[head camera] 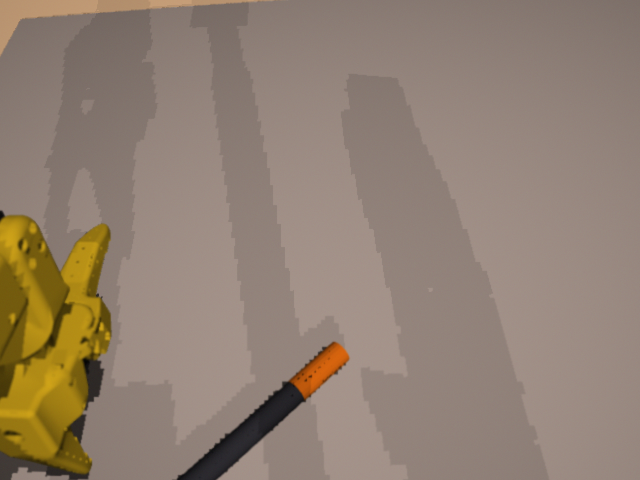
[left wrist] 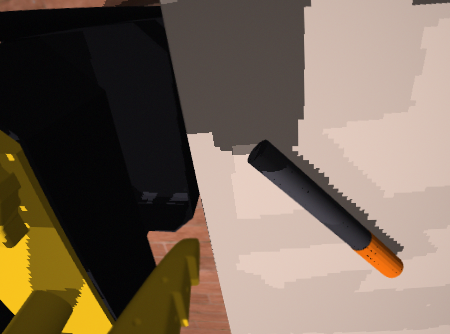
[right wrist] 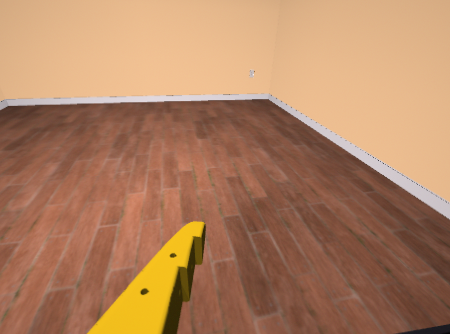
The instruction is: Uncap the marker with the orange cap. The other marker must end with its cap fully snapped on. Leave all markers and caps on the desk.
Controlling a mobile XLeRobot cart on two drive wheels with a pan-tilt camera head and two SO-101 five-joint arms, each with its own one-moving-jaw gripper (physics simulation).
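Places are measured from the left arm's base along level axes (x ahead, y left, z up), in metres.
Pixels of known places: left hand at its tool point: [head camera: 84, 462] [left wrist: 198, 255]; right hand at its tool point: [right wrist: 204, 237].
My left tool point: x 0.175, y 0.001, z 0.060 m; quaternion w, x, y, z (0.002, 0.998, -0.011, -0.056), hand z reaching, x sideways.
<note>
Behind a point stands the place of what it marks.
A dark marker [head camera: 242, 434] {x 0.235, y -0.069, z -0.036 m} [left wrist: 312, 197] {x 0.229, y -0.056, z -0.037 m} lies slanted on the grey desk [head camera: 568, 155] {x 0.558, y -0.381, z -0.055 m} [left wrist: 360, 60] {x 0.250, y 0.028, z -0.055 m} with its orange cap [head camera: 320, 370] {x 0.289, y -0.125, z -0.036 m} [left wrist: 383, 259] {x 0.294, y -0.118, z -0.036 m} on one end. In the head view its other end is cut off by the bottom edge. The other marker does not show in these views. My left gripper [head camera: 97, 347] is fully open and empty, to the left of the marker and apart from it. In the left wrist view one notched jaw [left wrist: 167, 287] {x 0.172, y 0.008, z 0.074 m} shows, over the floor beside the desk. In the right wrist view one notched jaw [right wrist: 172, 270] {x -0.230, y -0.281, z 0.102 m} of my fully open, empty right gripper shows.
Black robot parts [left wrist: 145, 125] {x -0.031, y -0.146, z -0.375 m} fill the left of the left wrist view, next to the desk's edge. The desk's far edge crosses the top of the head view. The right wrist view faces the wooden floor [right wrist: 300, 225] {x -1.067, y 0.313, z -0.775 m} and tan walls [right wrist: 140, 45] {x -3.778, y -0.912, z -0.020 m}. Broad shadows cross the desk.
</note>
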